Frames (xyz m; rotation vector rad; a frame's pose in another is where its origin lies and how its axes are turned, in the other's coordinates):
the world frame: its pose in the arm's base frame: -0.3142 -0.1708 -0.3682 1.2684 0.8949 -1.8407
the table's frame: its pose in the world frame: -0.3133 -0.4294 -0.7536 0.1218 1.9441 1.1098
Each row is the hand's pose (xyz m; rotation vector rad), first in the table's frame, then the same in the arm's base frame.
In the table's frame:
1: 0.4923 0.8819 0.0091 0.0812 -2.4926 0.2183
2: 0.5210 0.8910 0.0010 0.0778 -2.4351 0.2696
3: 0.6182 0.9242 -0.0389 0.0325 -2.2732 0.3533
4: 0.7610 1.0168 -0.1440 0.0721 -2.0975 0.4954
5: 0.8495 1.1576 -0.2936 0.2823 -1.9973 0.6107
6: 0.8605 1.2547 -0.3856 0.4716 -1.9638 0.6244
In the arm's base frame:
1: 0.3874 0.1671 0.3109 1.4746 -0.5246 -2.3060
2: 0.4101 0.1731 0.3314 1.5449 -0.5630 -2.2529
3: 0.4817 0.1945 0.4123 1.7072 -0.6149 -2.0784
4: 0.5763 0.1998 0.5885 1.9173 -0.7250 -1.9233
5: 0.6164 0.1523 0.8033 2.1368 -0.8200 -1.9424
6: 0.6071 0.0960 0.9249 -2.2480 0.8081 2.0160

